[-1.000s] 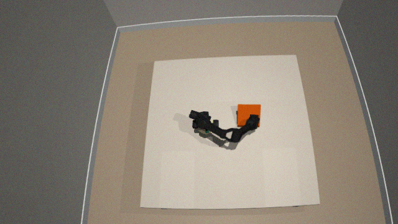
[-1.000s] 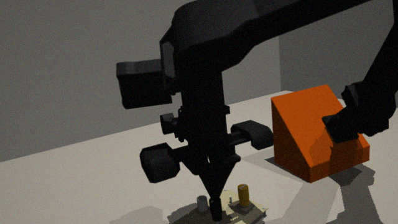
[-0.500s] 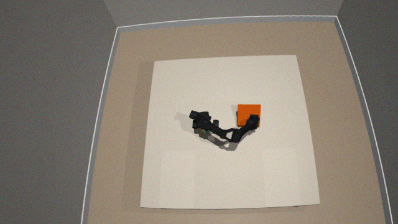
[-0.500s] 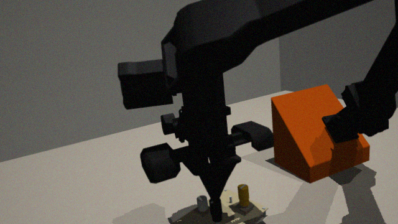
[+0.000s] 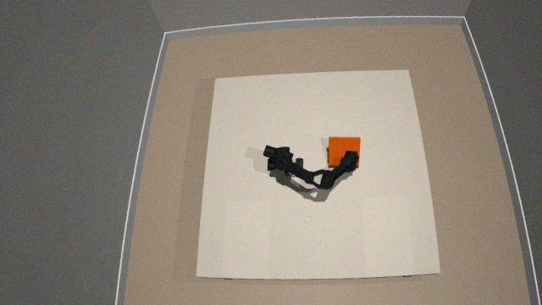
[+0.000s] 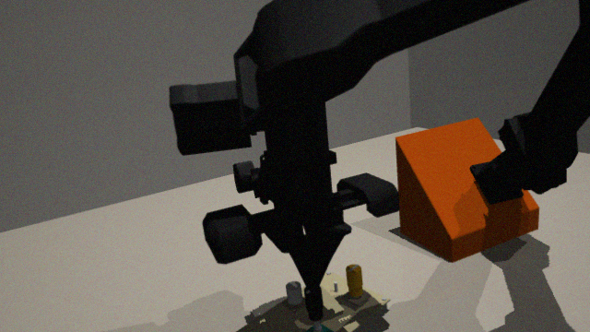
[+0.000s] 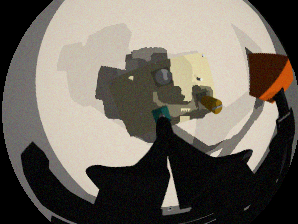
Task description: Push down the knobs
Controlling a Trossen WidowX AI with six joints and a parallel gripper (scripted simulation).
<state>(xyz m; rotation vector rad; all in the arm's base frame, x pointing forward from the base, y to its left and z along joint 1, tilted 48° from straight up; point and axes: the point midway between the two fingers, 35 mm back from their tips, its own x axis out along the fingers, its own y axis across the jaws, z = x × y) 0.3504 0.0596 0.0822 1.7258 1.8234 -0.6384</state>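
Now: the yellow knob 60 mm behind my gripper tip, 30 mm to the right of it and 30 mm below it. The rest, counted from my gripper tip: black knob 10 mm below.
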